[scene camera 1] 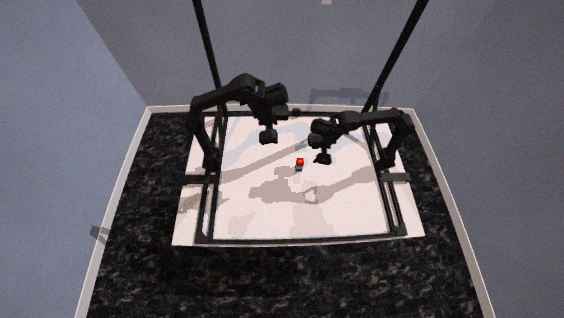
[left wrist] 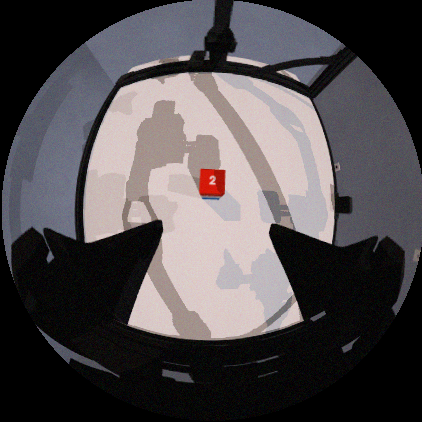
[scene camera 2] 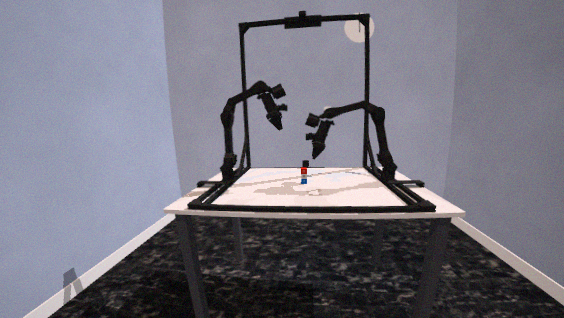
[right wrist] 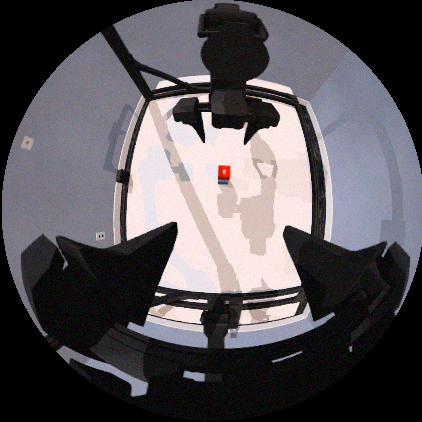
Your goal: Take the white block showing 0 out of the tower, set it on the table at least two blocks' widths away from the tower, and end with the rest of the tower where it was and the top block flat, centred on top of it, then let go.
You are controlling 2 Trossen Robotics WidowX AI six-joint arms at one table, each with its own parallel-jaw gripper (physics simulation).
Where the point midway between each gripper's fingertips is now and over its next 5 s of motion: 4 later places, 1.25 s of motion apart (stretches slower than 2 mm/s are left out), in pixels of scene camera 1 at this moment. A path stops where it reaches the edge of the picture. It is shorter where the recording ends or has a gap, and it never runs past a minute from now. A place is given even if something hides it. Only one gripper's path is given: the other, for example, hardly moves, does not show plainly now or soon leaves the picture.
My right gripper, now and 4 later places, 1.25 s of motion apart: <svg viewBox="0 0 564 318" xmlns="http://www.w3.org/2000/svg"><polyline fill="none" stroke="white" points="276,133 293,163 298,164 282,161 278,167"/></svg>
